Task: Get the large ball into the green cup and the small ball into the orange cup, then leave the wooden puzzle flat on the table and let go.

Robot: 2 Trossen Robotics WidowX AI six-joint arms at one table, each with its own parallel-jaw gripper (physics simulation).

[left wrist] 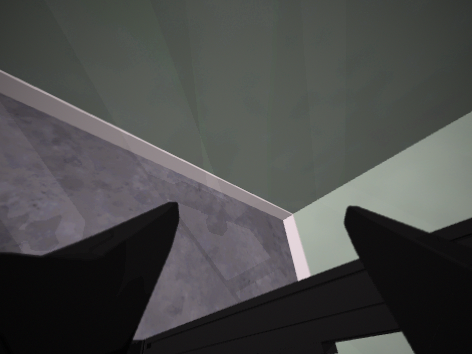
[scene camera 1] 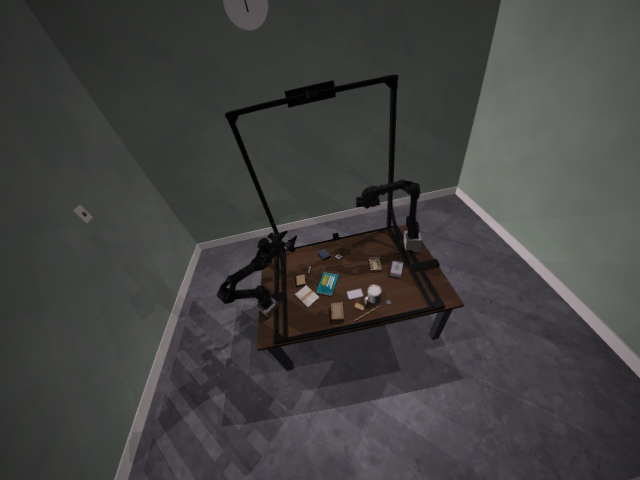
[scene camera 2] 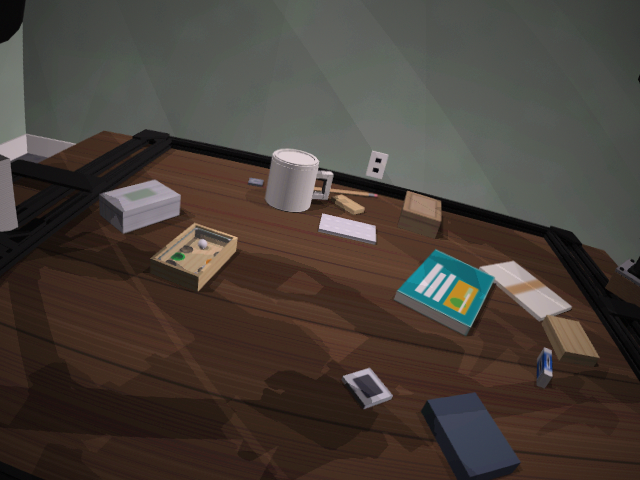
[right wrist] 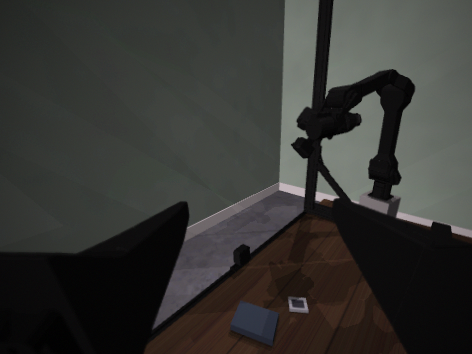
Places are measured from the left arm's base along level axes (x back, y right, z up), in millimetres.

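Pixels of known places: left gripper, fingertip midpoint: [left wrist: 261, 212] [right wrist: 297, 136]; right gripper, fingertip midpoint: [scene camera 1: 291, 233] [right wrist: 259, 207]; left arm's base, link origin: [scene camera 1: 413, 235] [right wrist: 380, 195]; right arm's base, link origin: [scene camera 1: 266, 303].
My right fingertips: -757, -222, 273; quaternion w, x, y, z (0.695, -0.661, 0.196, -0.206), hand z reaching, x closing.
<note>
Ahead of a thing's pixels: the offset from my right fingertips to its top centre, as dx, dy, dz. "*": to the spot under its first point.
The wooden puzzle @(+490, +57, -366) [scene camera 1: 374, 264] [scene camera 2: 175, 274] is a shallow, open tray lying flat on the table, left of centre in scene camera 2. Inside it are a green cup @(* +498, +86, -369) [scene camera 2: 177, 256], an orange cup @(* +462, +70, -369) [scene camera 2: 208, 261], several dark round spots and a pale ball @(+499, +27, -372) [scene camera 2: 203, 244] near the far wall, outside both cups. A small grey spot near the front corner may be the small ball; it is too small to tell. My left gripper [left wrist: 261, 212] is open and empty, raised away from the puzzle. My right gripper [right wrist: 259, 207] [scene camera 1: 289, 237] is open and empty, above the table's far left in scene camera 1.
A grey box @(+629, +8, -354) [scene camera 2: 140, 206] stands beside the puzzle, and a white mug @(* +459, -163, -330) [scene camera 2: 292, 180] stands behind it. A teal book @(+171, -99, -373) [scene camera 2: 431, 281], a white notebook @(+42, -193, -381) [scene camera 2: 522, 286], a brown box @(+253, -311, -353) [scene camera 2: 421, 214] and a dark blue box @(+120, +164, -370) [scene camera 2: 467, 434] lie toward the right. Black rails edge the table.
</note>
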